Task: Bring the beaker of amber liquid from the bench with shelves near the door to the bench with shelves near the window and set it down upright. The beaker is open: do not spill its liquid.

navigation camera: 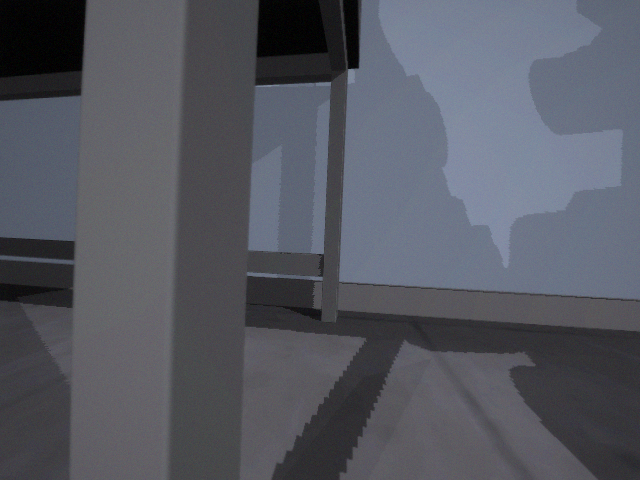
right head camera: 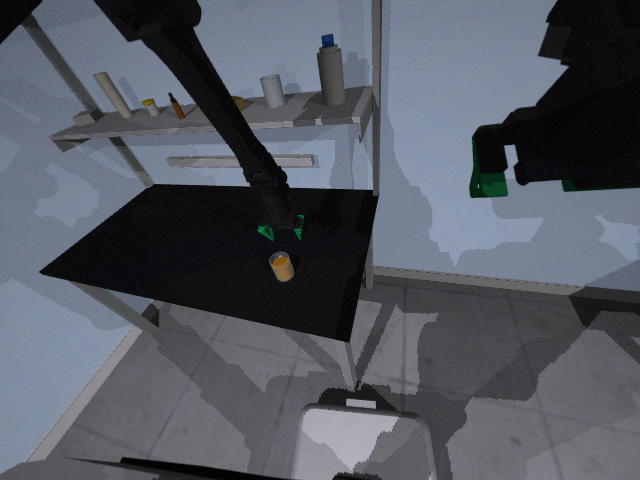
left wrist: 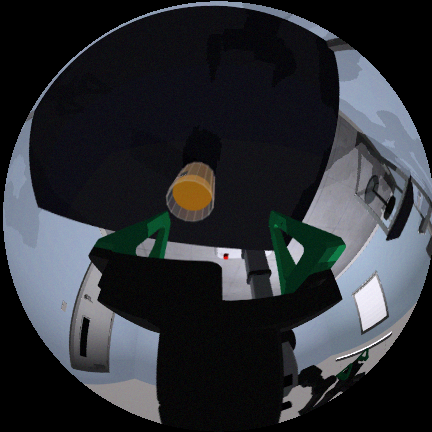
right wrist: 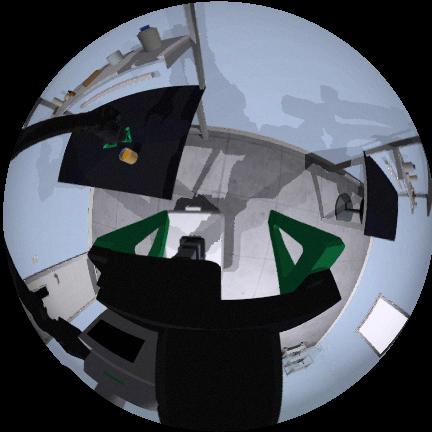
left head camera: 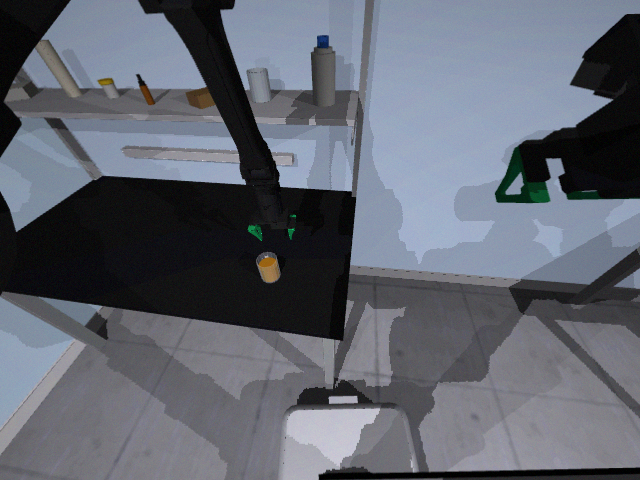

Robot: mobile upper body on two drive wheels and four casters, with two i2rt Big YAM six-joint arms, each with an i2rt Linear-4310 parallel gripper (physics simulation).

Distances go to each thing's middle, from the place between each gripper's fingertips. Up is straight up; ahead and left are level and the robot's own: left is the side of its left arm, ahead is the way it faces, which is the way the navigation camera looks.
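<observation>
The beaker of amber liquid (left wrist: 190, 197) is 120 mm below my left hand, 40 mm to the left of it and 30 mm behind it.
From my right hand, I find the beaker of amber liquid 270 mm ahead of that hand, 480 mm to the left of it and 480 mm below it.
</observation>
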